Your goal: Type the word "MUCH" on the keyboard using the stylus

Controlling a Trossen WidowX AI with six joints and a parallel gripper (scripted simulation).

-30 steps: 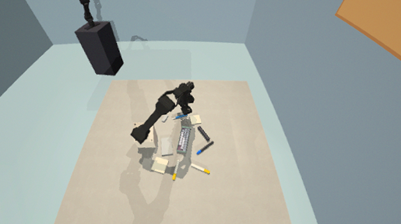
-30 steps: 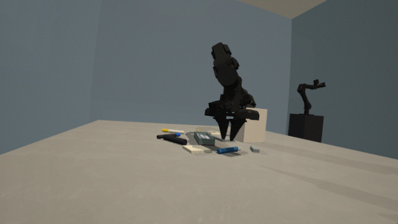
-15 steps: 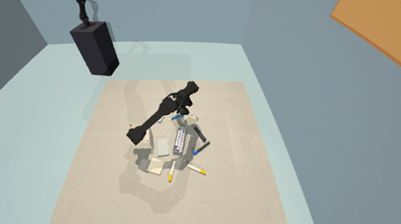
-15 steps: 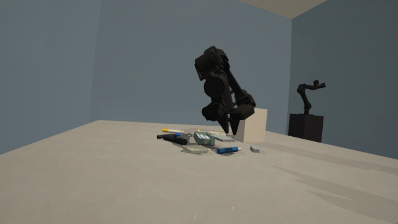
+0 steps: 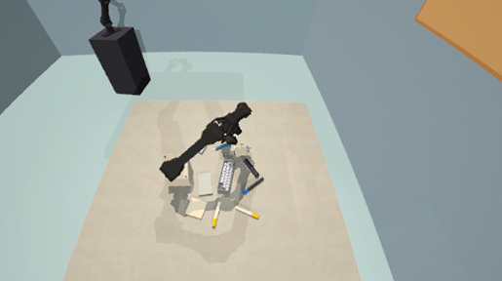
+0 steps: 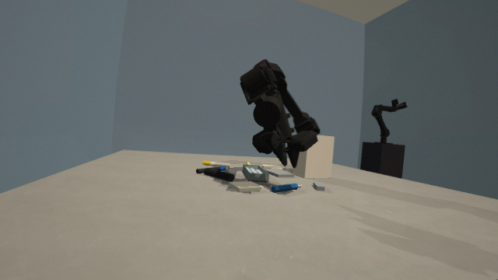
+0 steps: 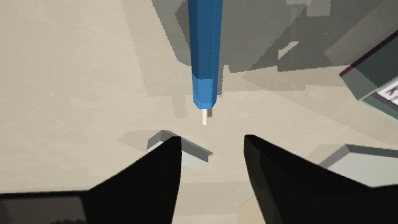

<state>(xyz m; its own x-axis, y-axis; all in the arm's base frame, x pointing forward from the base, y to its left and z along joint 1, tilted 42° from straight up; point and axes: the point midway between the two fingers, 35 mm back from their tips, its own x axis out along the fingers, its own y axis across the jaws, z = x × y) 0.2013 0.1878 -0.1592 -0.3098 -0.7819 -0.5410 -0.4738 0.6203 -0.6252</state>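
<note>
The blue hexagonal stylus is 60 mm below my gripper tip, 20 mm behind it and 10 mm to the right of it. The rest, counted from my gripper tip: black cylinder: 190 mm ahead, 120 mm to the right, 50 mm below; then notepad: 120 mm ahead, 60 mm below, 10 mm to the right; then small grey block: 110 mm behind, 60 mm below, 30 mm to the right.
</note>
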